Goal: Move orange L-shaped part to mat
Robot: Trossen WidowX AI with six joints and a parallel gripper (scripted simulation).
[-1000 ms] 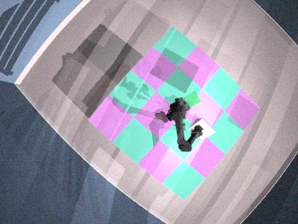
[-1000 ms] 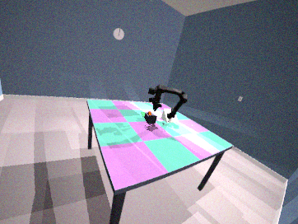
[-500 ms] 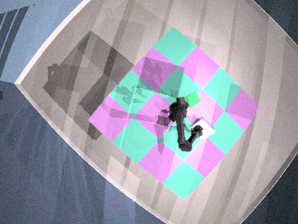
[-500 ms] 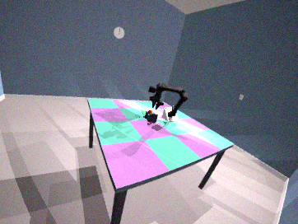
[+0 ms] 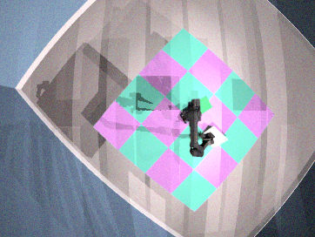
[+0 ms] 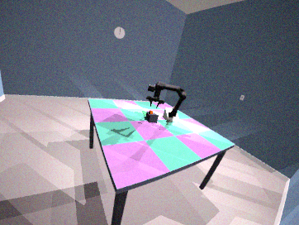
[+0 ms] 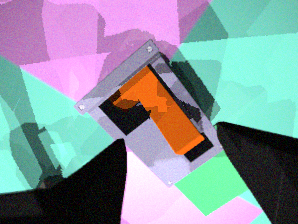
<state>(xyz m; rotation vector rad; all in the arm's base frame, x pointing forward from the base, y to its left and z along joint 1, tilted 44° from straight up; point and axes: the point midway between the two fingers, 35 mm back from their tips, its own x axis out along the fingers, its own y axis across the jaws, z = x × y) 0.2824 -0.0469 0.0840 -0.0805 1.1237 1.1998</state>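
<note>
The orange L-shaped part lies 11 cm below my gripper tip and 2 cm behind it. The rest, counted from my gripper tip: green mat (17 cm to the right, 16 cm below, 5 cm behind).
</note>
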